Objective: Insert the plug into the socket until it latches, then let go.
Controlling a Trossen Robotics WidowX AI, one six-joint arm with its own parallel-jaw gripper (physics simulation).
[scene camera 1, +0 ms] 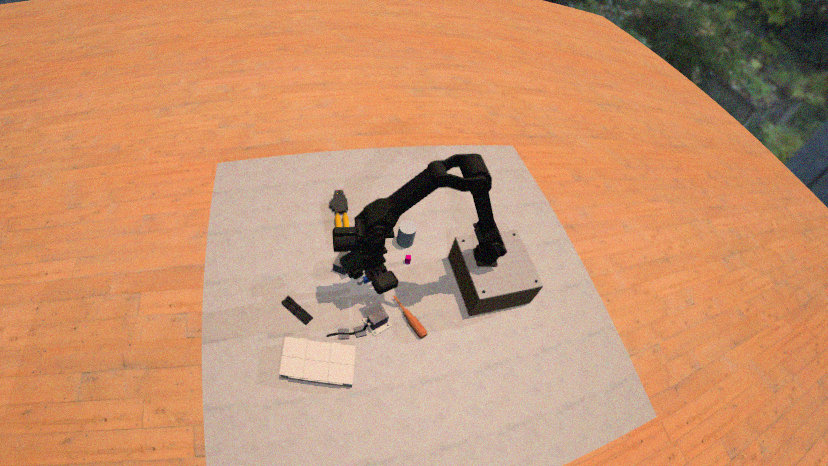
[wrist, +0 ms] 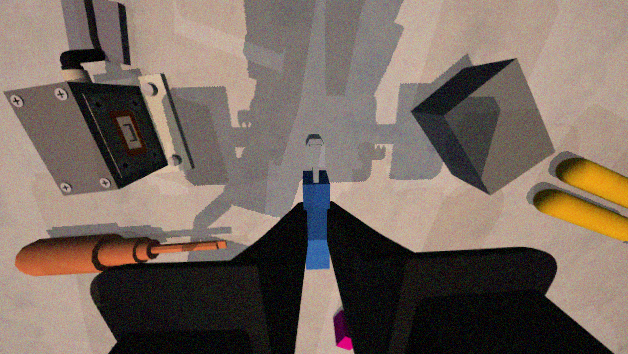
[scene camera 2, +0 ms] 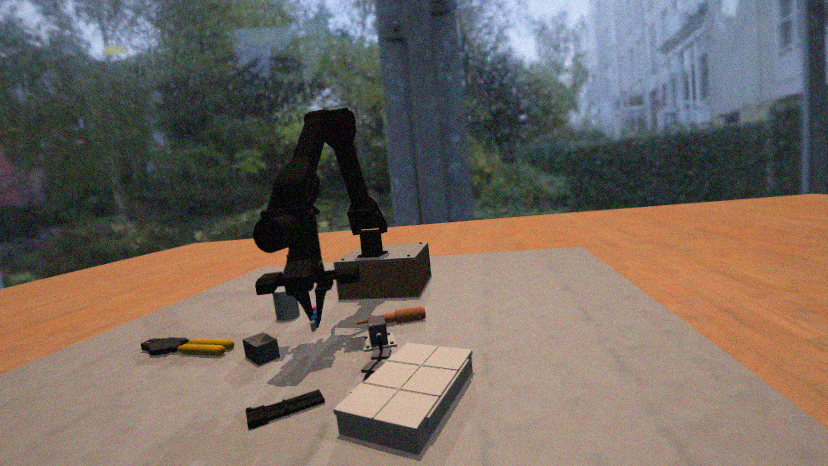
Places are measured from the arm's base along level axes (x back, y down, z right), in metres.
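Pixels of known places: gripper, fingertip midpoint: (scene camera 1: pixel 369 278) (wrist: pixel 315 209) (scene camera 2: pixel 316 321); arm's base at its link origin: (scene camera 1: pixel 485 257) (scene camera 2: pixel 372 254).
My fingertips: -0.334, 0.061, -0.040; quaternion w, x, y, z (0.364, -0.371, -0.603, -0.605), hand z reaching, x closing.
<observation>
Ahead of a thing's pixels: the offset from my fingertips to its top centre, as dx, dy, dz. "spot": to the spot under its first point.
My gripper (scene camera 2: pixel 314 325) (wrist: pixel 315 209) is shut on the blue plug @(-0.005, -0.015, -0.003) (wrist: pixel 316 220), holding it above the mat. In the wrist view the plug's clear tip points away from the fingers, toward the top of the view. In scene camera 1 a bit of the blue plug (scene camera 1: pixel 366 279) shows beside the arm's wrist, and the fingertips are hidden. The socket, a dark opening with an orange-brown rim @(spot: +0.012, +0.022, -0.110) (wrist: pixel 129 132), is in the face of a grey box at the left of the wrist view. This socket box @(+0.016, -0.001, -0.123) (scene camera 1: pixel 376 316) (scene camera 2: pixel 377 331) stands apart from the plug, on a pale base plate.
An orange screwdriver @(+0.108, +0.017, -0.103) (scene camera 1: pixel 414 322) (scene camera 2: pixel 405 314) (wrist: pixel 120 253) lies near the socket box. A dark block @(-0.078, +0.009, +0.072) (scene camera 2: pixel 261 348) (wrist: pixel 485 125), yellow-handled pliers (scene camera 1: pixel 338 202) (scene camera 2: pixel 202 347), a grey cylinder @(+0.118, -0.026, +0.174) (scene camera 1: pixel 405 236), a magenta cube @(+0.121, +0.019, +0.093) (scene camera 1: pixel 407 259), a black bar @(-0.208, +0.028, -0.093) (scene camera 1: pixel 297 309) (scene camera 2: pixel 285 409) and a white-topped tiled box @(-0.143, +0.009, -0.252) (scene camera 1: pixel 317 361) (scene camera 2: pixel 405 384) surround the arm.
</observation>
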